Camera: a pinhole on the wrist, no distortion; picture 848 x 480 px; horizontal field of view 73.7 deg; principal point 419.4 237.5 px. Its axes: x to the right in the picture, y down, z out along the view. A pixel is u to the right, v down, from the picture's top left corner.
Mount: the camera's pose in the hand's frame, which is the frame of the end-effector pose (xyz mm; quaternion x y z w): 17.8 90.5 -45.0 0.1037 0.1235 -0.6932 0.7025
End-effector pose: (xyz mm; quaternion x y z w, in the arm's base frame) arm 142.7 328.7 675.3 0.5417 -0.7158 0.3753 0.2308
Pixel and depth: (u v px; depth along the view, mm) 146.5 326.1 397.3
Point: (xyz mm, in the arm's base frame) 5.0 -14.0 460.3
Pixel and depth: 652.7 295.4 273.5
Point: 236.8 142.2 636.5
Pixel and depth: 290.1 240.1 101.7
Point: 64.5 280.3 631.8
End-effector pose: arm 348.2 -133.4 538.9 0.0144 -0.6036 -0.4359 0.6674
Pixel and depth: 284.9 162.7 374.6
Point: 103.9 85.9 644.2
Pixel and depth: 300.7 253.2 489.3
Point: -7.2 88.8 714.8
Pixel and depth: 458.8 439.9 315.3
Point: 117.3 -111.1 700.7
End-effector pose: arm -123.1 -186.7 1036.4 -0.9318 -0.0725 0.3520 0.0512
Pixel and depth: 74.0 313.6 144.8
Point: -159.5 -301.2 901.6
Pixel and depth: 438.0 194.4 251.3
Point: -245.0 -179.8 889.2
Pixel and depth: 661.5 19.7 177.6
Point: -227.1 -151.4 995.6
